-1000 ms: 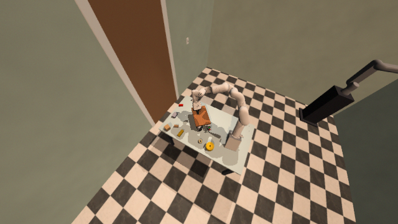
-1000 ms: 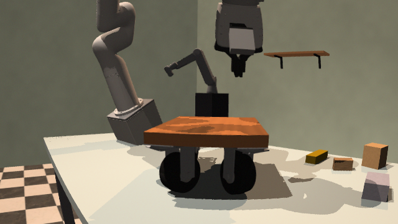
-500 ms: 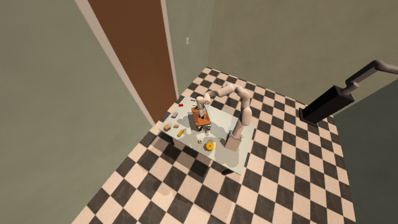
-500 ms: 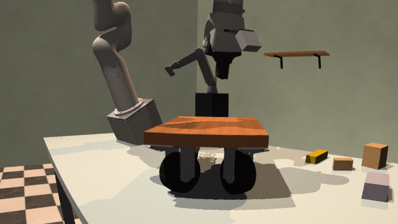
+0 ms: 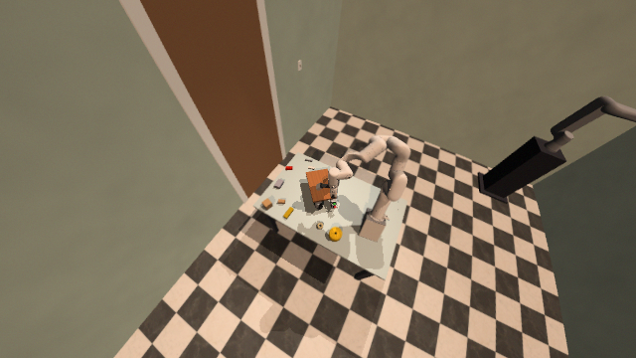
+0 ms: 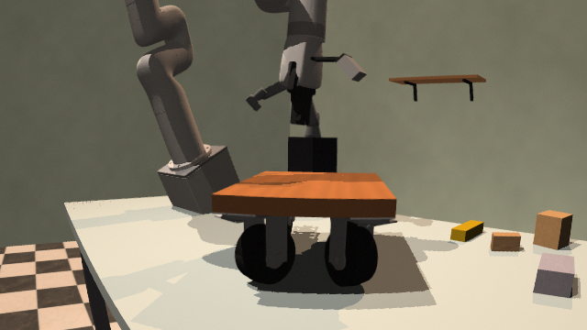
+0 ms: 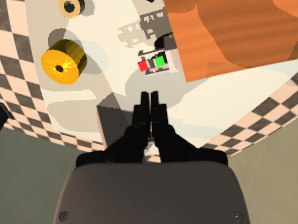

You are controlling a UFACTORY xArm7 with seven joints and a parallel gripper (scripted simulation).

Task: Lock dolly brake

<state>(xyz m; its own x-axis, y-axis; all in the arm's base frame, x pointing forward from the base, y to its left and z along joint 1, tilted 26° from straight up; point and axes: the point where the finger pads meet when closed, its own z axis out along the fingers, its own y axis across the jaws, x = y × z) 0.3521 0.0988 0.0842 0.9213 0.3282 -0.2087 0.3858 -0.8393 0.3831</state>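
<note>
The brake pedal is 15 cm below my hand, 3 cm behind it and 1 cm to the right of it. Also, from my hand: lilac block (52 cm ahead, 21 cm below); yellow disc (20 cm below, 19 cm to the left, 13 cm behind); cube (48 cm ahead, 22 cm to the left, 20 cm below).
</note>
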